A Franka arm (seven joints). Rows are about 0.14 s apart.
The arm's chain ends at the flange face. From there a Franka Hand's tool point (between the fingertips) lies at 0.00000 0.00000 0.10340 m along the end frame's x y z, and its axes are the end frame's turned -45 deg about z.
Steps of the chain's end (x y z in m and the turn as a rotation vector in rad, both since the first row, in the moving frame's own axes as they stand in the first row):
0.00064, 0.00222, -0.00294, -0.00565, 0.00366, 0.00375
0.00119, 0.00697, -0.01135, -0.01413, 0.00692, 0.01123
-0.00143, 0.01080, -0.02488, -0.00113, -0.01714, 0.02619
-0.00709, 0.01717, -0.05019, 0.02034, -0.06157, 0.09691
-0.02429, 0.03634, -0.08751, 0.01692, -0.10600, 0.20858
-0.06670, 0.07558, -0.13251, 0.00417, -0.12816, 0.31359
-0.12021, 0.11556, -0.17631, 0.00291, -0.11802, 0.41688
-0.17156, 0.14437, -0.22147, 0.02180, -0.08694, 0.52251
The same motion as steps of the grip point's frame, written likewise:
-0.00126, 0.00270, -0.00294, -0.00658, -0.00141, 0.00375
-0.00462, 0.00731, -0.01136, -0.01488, -0.00510, 0.01123
-0.00997, 0.00544, -0.02490, 0.01132, -0.01292, 0.02619
-0.01987, 0.00101, -0.05041, 0.05792, -0.02915, 0.09691
-0.04839, -0.00106, -0.08810, 0.08692, -0.06299, 0.20858
-0.10800, -0.00462, -0.13335, 0.09357, -0.08767, 0.31359
-0.17306, -0.01358, -0.17702, 0.08551, -0.08140, 0.41688
-0.22591, -0.02802, -0.22188, 0.07689, -0.04606, 0.52251

